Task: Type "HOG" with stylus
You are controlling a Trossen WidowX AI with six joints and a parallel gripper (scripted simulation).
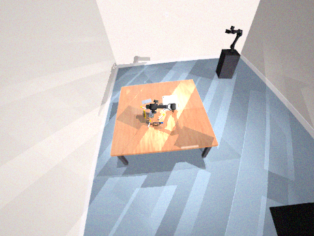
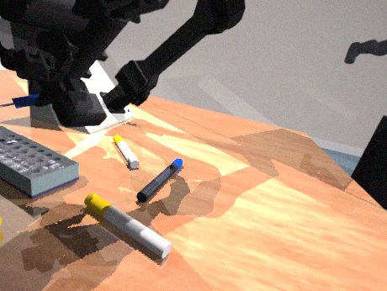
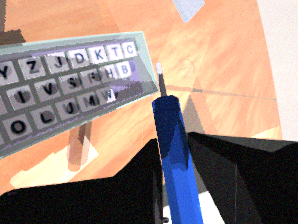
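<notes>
Right now the blue stylus is 1 cm ahead of my gripper tip and 1 cm to the right of it. Round my gripper tip: yellow marker 16 cm ahead, 7 cm to the left, 7 cm below.
</notes>
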